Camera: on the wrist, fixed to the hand. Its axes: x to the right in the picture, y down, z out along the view.
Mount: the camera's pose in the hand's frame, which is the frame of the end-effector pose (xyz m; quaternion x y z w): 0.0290 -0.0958 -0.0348 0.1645 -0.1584 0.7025 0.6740
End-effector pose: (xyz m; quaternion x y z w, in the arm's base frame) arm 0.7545 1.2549 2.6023 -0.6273 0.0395 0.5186 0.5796
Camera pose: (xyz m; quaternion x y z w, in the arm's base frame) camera 0.8512 1.2753 2.6405 -0.2176 0.4608 0.8496 0.1358
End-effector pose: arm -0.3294 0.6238 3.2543 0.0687 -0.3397 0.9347 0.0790
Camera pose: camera -0.3417 0.7217 3.2929 0.0313 0.1360 -0.7305 0.6685
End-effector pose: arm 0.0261 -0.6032 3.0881 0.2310 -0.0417 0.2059 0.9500
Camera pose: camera 0.0913 -0.6540 3.0218 0.3153 -0.3070 0.7764 0.4511
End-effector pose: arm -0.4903 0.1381 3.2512 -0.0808 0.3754 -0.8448 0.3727
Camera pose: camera -0.5799 0.1802 3.2890 0.1368 0.1118 -0.3565 0.9174
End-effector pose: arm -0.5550 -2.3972 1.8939 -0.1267 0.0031 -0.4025 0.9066
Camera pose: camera -0.6090 -2.4880 1.8853 0.0022 -0.1187 0.3852 0.9152
